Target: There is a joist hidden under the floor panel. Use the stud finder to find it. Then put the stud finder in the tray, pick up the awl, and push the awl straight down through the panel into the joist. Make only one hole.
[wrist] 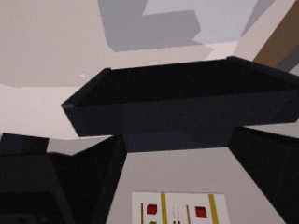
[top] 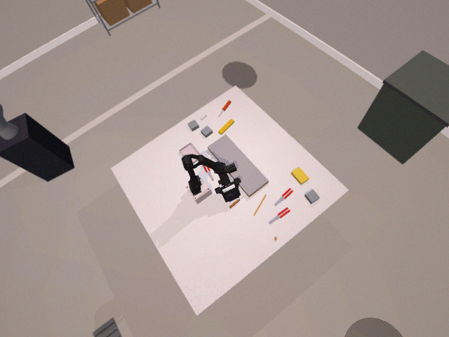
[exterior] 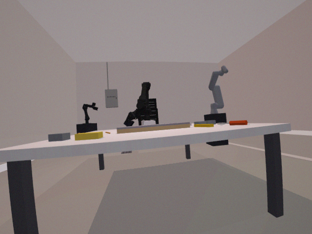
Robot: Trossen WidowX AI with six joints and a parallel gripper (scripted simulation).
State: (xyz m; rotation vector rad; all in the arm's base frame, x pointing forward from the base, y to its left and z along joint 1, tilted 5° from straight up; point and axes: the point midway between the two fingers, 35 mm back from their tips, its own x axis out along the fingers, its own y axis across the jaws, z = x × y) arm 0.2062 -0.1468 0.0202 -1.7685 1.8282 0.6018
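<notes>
The awl lies 20 mm ahead of my gripper tip, 20 mm to the right of it and 70 mm below it. From my gripper tip the other things lie so: orange pencil (140 mm ahead, 120 mm to the right, 80 mm below); stud finder (20 mm ahead, 10 mm below); square light (30 mm ahead, 10 mm to the right).
</notes>
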